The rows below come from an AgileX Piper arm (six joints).
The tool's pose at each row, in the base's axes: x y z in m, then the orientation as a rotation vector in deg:
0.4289, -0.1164, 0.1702, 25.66, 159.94, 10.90
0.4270, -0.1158, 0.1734, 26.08, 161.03, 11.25
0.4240, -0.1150, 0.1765, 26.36, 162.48, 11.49
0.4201, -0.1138, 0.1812, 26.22, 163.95, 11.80
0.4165, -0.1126, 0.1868, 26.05, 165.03, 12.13
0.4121, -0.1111, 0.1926, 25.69, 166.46, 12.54
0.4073, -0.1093, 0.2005, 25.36, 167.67, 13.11
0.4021, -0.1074, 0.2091, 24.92, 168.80, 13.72
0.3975, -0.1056, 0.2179, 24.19, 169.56, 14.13
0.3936, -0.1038, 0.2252, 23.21, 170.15, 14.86
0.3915, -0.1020, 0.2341, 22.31, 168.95, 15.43
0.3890, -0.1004, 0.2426, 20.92, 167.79, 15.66
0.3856, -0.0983, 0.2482, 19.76, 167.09, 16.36
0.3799, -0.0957, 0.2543, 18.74, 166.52, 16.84
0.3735, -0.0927, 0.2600, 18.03, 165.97, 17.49
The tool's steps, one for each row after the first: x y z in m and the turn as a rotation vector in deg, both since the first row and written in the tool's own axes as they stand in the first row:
0.0010, 0.0006, -0.0036, 0.02, 1.16, 0.27
0.0031, 0.0010, -0.0074, 0.17, 2.64, 0.42
0.0057, 0.0019, -0.0130, 0.22, 4.11, 0.29
0.0078, 0.0030, -0.0193, 0.19, 5.20, 0.16
0.0107, 0.0042, -0.0261, 0.14, 6.63, -0.10
0.0134, 0.0059, -0.0349, -0.04, 7.87, -0.31
0.0163, 0.0078, -0.0446, -0.26, 9.04, -0.58
0.0186, 0.0097, -0.0542, -0.47, 9.79, -1.05
0.0207, 0.0116, -0.0622, -0.94, 10.42, -1.64
0.0207, 0.0143, -0.0711, -1.65, 9.29, -2.13
0.0211, 0.0166, -0.0798, -2.20, 8.12, -2.99
0.0233, 0.0186, -0.0860, -2.93, 7.50, -3.66
0.0276, 0.0205, -0.0934, -3.48, 6.98, -4.28
0.0328, 0.0225, -0.1006, -4.10, 6.54, -4.67

